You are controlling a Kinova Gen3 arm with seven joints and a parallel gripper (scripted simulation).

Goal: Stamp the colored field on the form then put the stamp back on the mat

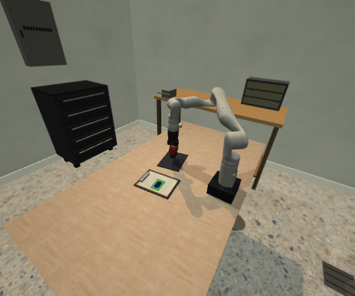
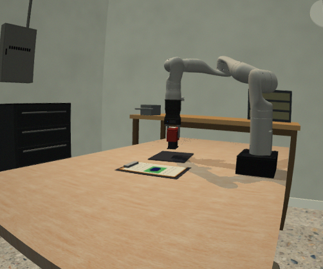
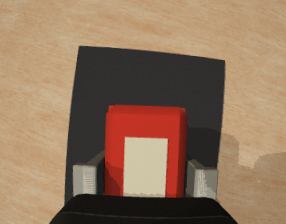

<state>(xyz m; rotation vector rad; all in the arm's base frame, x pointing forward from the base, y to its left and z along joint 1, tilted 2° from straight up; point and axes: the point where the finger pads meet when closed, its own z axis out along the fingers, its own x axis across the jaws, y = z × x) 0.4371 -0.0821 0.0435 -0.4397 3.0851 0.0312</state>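
The dark mat is 110 mm below my hand. The rest, counted from my hand: red stamp: 20 mm below; clipboard: 280 mm to the left, 110 mm below, 50 mm behind.
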